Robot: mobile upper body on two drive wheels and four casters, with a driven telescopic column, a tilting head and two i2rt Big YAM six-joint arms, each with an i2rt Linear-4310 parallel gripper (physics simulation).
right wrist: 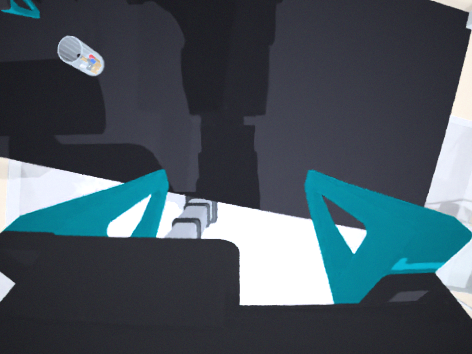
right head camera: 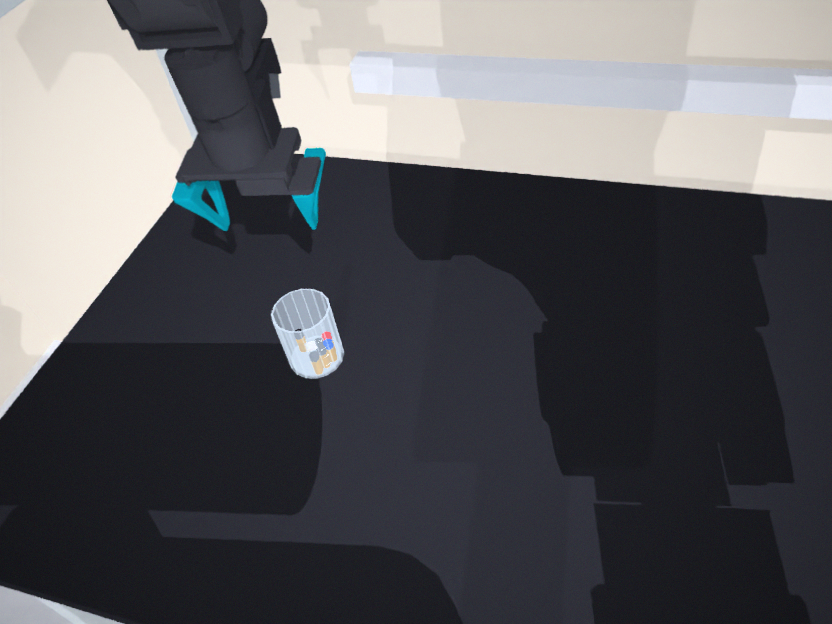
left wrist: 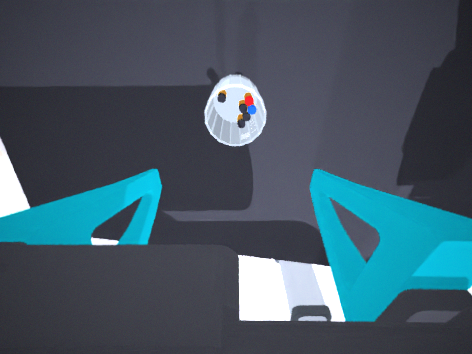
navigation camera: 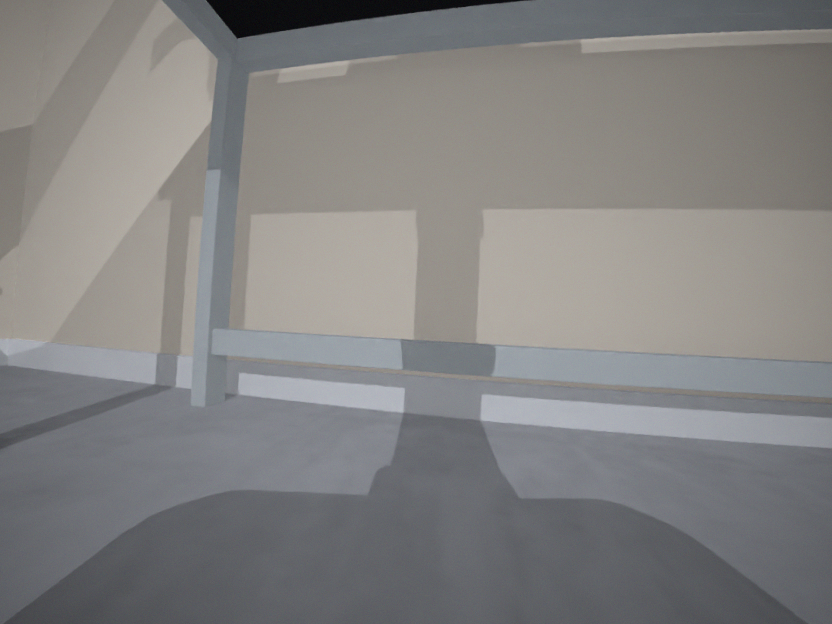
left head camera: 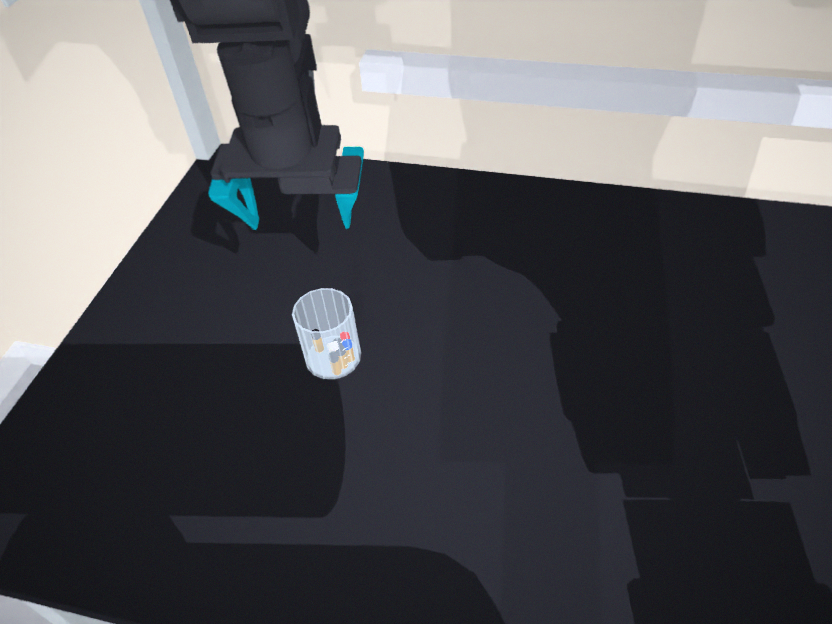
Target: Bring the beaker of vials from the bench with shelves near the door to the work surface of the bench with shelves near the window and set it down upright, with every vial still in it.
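The clear beaker [left head camera: 327,335] [right head camera: 307,335] [left wrist: 235,117] [right wrist: 80,55] stands upright on the black bench top [left head camera: 416,416] [right head camera: 389,416] [left wrist: 300,60] [right wrist: 345,75]. Several vials with black, red, blue and white caps are inside it, in its lower part. My left gripper [left head camera: 302,228] [right head camera: 270,229] [left wrist: 235,177] is open and empty; it is raised above the bench, clear of the beaker, behind it in the head views. My right gripper [right wrist: 236,177] is open and empty, near the front edge of the bench in the right wrist view, well away from the beaker.
A pale horizontal rail [left head camera: 571,87] [right head camera: 537,83] runs along the wall behind the bench. A light upright post [left head camera: 180,80] stands at the back left corner. In the navigation camera view, a bench leg [navigation camera: 215,268] and a low crossbar [navigation camera: 309,349] stand ahead over the grey floor [navigation camera: 302,456].
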